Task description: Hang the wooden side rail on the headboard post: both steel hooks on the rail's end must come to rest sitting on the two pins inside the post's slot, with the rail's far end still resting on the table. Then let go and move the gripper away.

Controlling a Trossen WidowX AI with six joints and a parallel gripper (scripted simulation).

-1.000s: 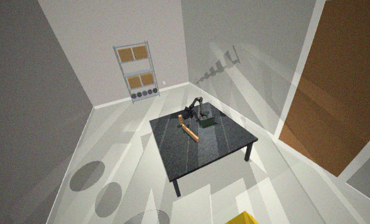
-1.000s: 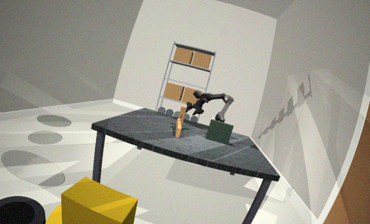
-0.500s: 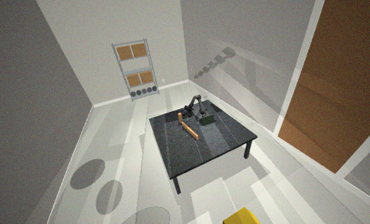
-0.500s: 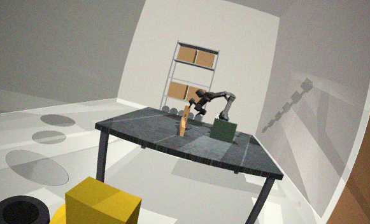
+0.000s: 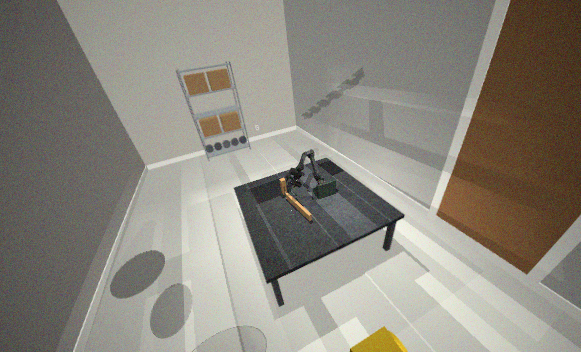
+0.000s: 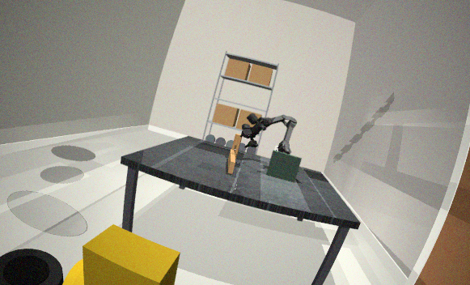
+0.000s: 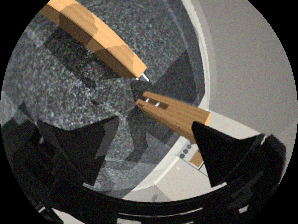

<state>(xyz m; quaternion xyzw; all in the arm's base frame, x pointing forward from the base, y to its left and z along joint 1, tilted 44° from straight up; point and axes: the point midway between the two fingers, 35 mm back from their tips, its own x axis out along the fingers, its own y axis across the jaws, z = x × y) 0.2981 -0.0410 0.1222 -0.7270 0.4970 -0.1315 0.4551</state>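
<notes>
Right now my gripper tip is 5 cm short of the wooden post, 7 cm to the left of it and 6 cm above it.
</notes>
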